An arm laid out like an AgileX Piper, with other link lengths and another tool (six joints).
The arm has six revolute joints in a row. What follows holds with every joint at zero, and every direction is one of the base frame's.
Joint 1 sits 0.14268 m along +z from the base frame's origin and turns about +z.
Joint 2 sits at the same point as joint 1 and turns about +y.
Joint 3 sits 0.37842 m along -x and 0.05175 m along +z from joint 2 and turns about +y.
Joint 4 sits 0.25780 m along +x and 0.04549 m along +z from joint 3 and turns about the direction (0.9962, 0, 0.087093).
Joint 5 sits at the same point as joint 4 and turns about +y.
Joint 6 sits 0.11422 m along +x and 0.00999 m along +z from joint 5 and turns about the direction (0.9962, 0, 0.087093).
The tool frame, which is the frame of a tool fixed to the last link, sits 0.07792 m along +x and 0.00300 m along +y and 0.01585 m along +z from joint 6; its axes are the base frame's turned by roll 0.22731, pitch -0.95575 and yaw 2.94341 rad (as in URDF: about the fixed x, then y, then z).
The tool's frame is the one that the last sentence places.
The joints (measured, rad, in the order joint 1, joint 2, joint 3, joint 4, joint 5, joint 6), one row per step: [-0.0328, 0.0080, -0.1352, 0.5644, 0.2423, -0.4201]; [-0.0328, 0.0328, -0.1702, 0.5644, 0.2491, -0.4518]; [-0.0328, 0.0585, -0.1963, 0.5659, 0.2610, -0.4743]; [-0.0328, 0.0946, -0.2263, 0.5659, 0.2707, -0.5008]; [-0.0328, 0.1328, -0.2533, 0.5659, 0.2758, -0.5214]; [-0.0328, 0.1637, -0.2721, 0.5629, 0.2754, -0.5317]
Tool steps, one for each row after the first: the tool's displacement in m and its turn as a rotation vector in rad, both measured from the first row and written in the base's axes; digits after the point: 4 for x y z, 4 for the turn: [0.0005, 0.0010, 0.0127, -0.0325, -0.0075, 0.0032]; [0.0022, 0.0024, 0.0205, -0.0545, -0.0003, 0.0098]; [0.0056, 0.0035, 0.0297, -0.0814, 0.0112, 0.0153]; [0.0100, 0.0040, 0.0379, -0.1019, 0.0244, 0.0188]; [0.0143, 0.0038, 0.0439, -0.1145, 0.0352, 0.0187]
